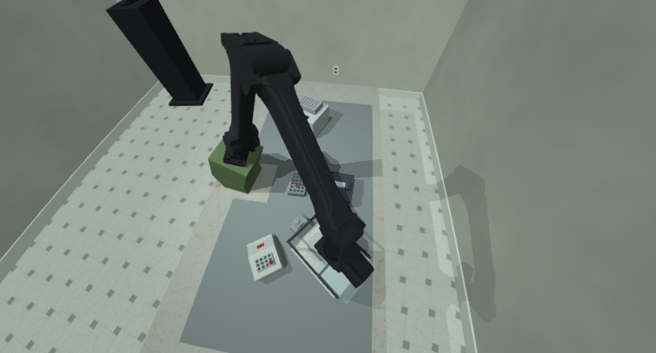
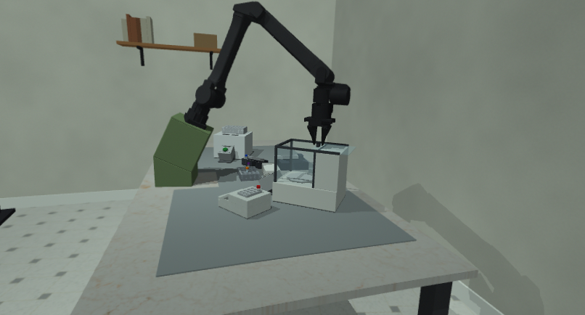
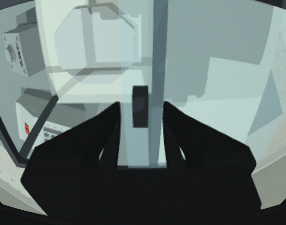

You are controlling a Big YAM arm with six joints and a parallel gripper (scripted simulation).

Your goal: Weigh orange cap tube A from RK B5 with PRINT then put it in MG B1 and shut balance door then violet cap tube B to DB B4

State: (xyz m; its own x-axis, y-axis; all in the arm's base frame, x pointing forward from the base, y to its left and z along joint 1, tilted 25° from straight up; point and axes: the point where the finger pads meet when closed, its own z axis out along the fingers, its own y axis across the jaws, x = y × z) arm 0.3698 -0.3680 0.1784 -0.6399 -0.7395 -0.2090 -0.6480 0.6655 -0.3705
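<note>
Right now the balance door is 20 mm to the right of my hand, 20 mm ahead of it and 10 mm below it. Also, from my hand: red-capped tube (230 mm behind, 160 mm below, 10 mm to the right); balance pan (140 mm below, 50 mm to the left, 40 mm behind); dry block DB (280 mm behind, 190 mm below, 10 mm to the left).
</note>
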